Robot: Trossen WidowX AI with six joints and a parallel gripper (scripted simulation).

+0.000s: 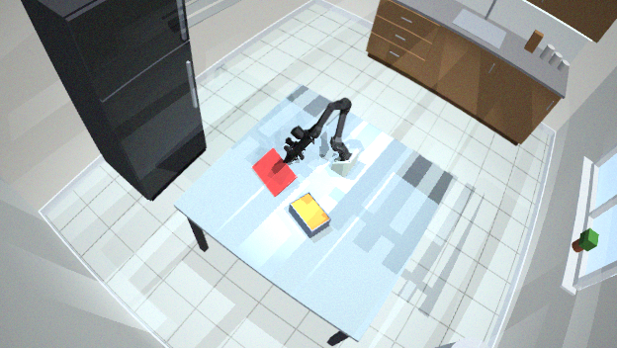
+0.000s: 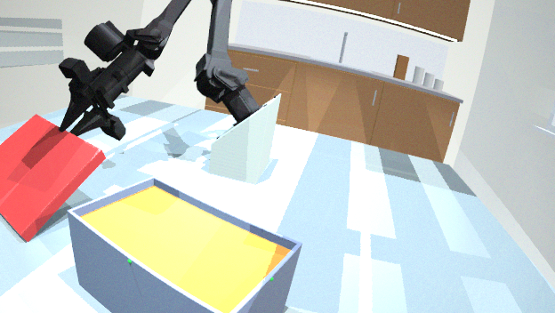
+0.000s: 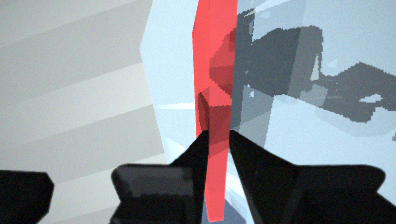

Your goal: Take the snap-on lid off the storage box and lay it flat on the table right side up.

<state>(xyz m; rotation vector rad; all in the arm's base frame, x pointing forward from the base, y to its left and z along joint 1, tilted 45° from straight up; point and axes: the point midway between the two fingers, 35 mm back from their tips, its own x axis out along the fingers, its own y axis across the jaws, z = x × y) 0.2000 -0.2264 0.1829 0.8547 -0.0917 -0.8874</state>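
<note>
My gripper tip is now 70 mm short of the red lid, 40 mm above it and 30 mm to the left of it. Round my gripper tip: storage box 290 mm to the left, 200 mm ahead, 40 mm below.
</note>
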